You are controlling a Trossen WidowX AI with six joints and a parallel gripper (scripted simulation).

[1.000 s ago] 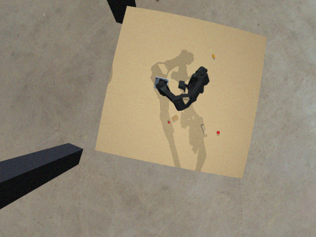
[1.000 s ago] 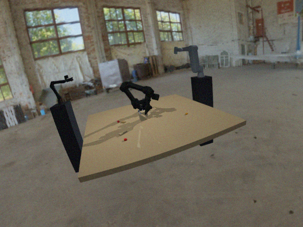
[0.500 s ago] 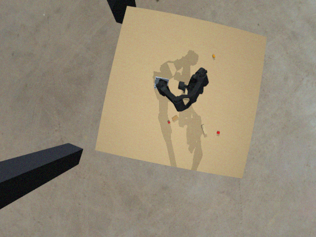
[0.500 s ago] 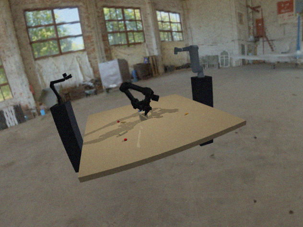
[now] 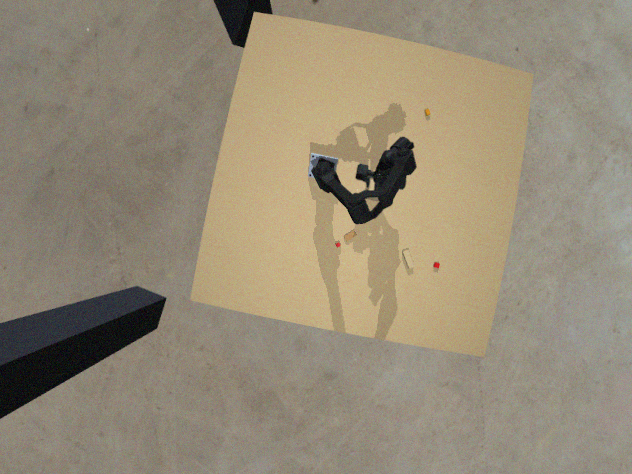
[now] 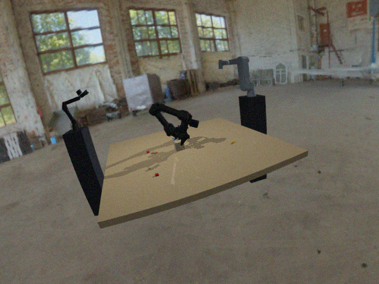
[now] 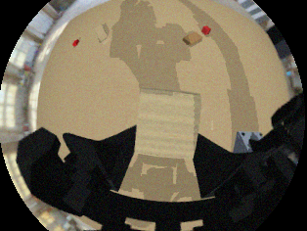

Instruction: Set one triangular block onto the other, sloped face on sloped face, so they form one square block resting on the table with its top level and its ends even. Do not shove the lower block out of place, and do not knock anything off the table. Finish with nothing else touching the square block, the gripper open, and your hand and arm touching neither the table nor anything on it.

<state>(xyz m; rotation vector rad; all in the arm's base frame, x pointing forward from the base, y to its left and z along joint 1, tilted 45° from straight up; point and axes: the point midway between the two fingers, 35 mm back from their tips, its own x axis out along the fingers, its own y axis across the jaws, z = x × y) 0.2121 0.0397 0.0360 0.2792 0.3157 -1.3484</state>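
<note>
The triangular block lies 10 mm to the left of my gripper tip and 10 mm above it. Also, from my gripper tip: tan block 210 mm to the right, 40 mm below, 30 mm behind; orange piece 400 mm to the left, 110 mm ahead, 30 mm below; red cube 260 mm to the right, 60 mm behind, 30 mm below.
</note>
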